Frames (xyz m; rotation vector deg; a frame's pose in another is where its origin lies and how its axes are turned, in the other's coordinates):
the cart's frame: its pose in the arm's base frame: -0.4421 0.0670 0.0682 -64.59 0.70 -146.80
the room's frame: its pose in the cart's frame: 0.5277 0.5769 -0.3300 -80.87 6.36 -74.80
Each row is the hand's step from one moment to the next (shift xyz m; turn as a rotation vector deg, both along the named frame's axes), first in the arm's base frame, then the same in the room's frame.
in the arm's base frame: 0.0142 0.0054 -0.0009 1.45 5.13 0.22
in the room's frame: 0.0025 -0.0139 -0.0057 3.32 -1.20 -4.00
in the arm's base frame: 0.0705 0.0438 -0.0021 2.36 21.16 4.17
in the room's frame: 0.0249 -0.0681 -0.0404 16.27 -1.50 -14.27
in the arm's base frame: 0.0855 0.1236 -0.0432 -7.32 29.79 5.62
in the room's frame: 0.0414 -0.0773 -0.1295 22.76 8.52 -19.55
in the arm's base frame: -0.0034 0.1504 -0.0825 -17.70 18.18 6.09
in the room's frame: 0.0272 0.0144 -0.1688 16.05 18.28 -9.43
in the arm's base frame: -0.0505 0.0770 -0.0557 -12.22 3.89 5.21
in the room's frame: 0.0035 0.0566 -0.0914 6.56 12.15 0.93
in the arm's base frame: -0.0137 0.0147 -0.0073 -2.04 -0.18 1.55
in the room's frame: 0.0033 0.0147 -0.0151 1.12 1.96 1.23
